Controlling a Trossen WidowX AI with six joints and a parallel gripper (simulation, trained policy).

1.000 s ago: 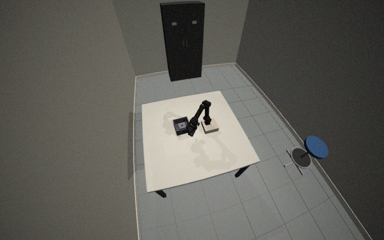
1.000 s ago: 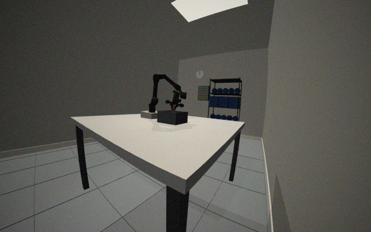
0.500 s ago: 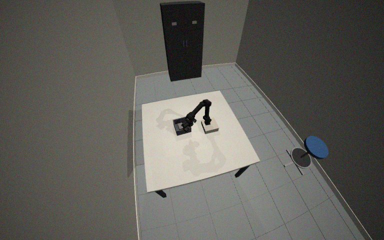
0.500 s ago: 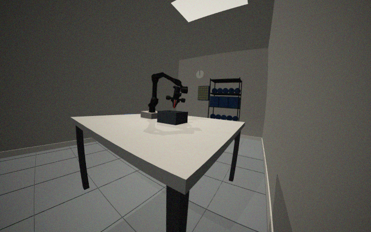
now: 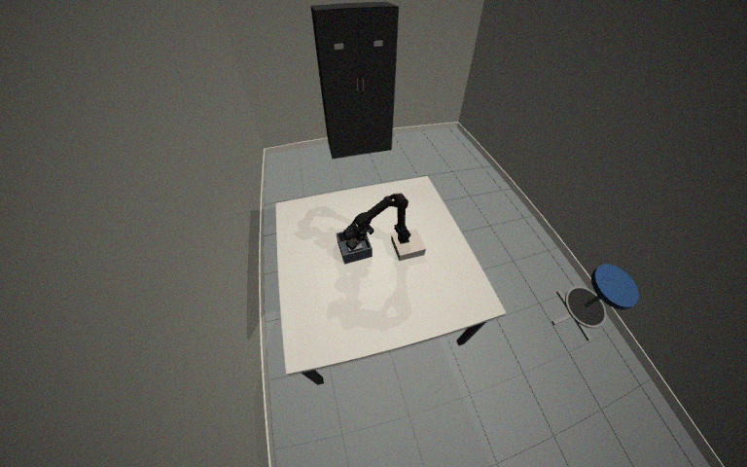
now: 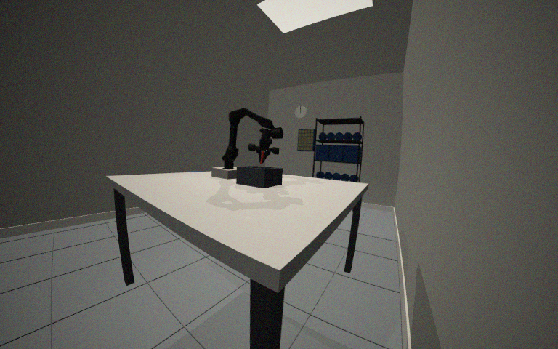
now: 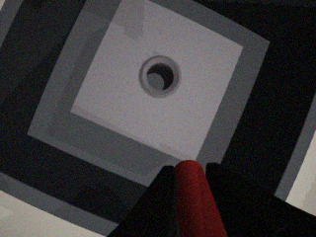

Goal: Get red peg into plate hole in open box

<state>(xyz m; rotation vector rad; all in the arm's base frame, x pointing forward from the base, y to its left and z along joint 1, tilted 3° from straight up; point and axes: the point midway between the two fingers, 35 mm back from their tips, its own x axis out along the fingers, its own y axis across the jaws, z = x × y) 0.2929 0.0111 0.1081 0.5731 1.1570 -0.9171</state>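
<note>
Now: gripper tip 8 cm above the plate, 4 cm to the left of it and 3 cm short of it. The rest, counted from my gripper tip: dark box: 10 cm below, 4 cm to the right, 3 cm ahead; then red peg: 3 cm above, 1 cm to the left.
</note>
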